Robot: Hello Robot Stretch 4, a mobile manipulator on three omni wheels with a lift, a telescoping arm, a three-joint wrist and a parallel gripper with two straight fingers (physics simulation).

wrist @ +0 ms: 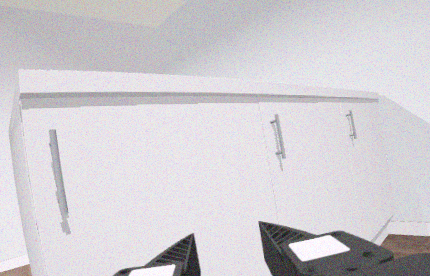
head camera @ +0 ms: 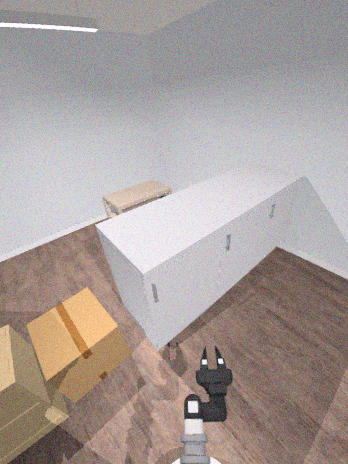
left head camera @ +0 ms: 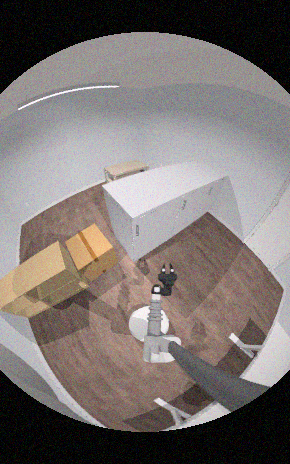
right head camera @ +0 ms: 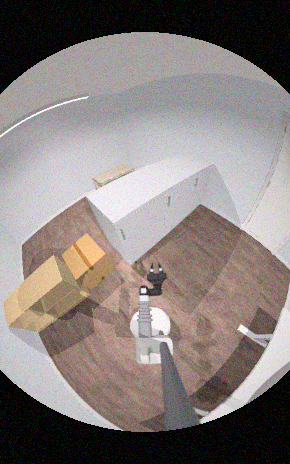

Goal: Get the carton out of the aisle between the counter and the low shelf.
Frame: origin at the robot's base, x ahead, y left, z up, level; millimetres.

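Where they show: gripper, fingertip midpoint: [wrist: 229, 246] [head camera: 210, 346] [left head camera: 166, 262] [right head camera: 154, 262]; robot's base at its link origin: [left head camera: 147, 323].
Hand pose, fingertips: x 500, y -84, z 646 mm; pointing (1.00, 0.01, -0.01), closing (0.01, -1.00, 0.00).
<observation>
Each offset is from my fingertips to the centre of the thing. "spot": to the spot under its first point. Level surfaces: height alone.
The orange-brown carton {dx +255, dy +862, dz -470 mm} [head camera: 75, 332] [left head camera: 90, 247] [right head camera: 85, 257] with a darker tape strip sits on the floor between the low shelf and the counter, close beside the shelf's end. The light-wood low shelf [head camera: 20, 415] [left head camera: 45, 272] [right head camera: 42, 287] is at the left. The white counter [head camera: 200, 220] [left head camera: 165, 190] [right head camera: 145, 192] [wrist: 160, 170] with bar handles is on the carton's other side and fills much of the wrist view. My gripper [head camera: 212, 352] [left head camera: 167, 269] [right head camera: 156, 268] [wrist: 229, 246] is open and empty, in front of the counter's door side and to the right of the carton.
A small pale wooden table {dz -223 mm} [head camera: 137, 195] [left head camera: 126, 169] [right head camera: 114, 175] stands behind the counter by the far wall. White bracket-like legs {spot: dx -1011, dy -1220, dz -563 mm} [left head camera: 245, 345] [right head camera: 255, 336] show at the lower right, near the room's edge. Walls meet behind the counter.
</observation>
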